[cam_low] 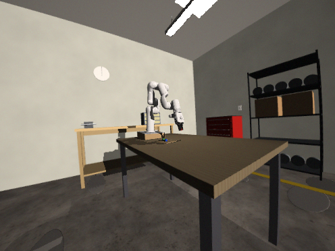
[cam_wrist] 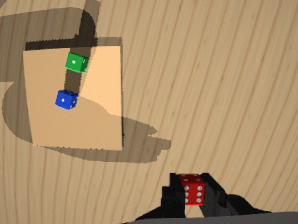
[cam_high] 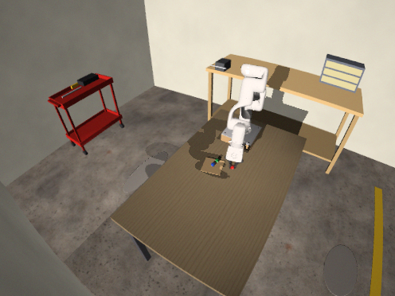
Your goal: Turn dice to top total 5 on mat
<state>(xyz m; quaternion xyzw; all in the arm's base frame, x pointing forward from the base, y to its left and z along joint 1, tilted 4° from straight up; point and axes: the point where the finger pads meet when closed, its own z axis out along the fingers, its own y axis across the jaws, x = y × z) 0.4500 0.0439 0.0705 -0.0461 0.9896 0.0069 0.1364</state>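
My gripper is now 1 cm above the red die. The rest, counted from my hand: tan mat 15 cm to the right, 11 cm below, 5 cm behind; then blue die 15 cm to the right, 10 cm below, 5 cm behind; then green die 14 cm to the right, 10 cm below, 10 cm behind.
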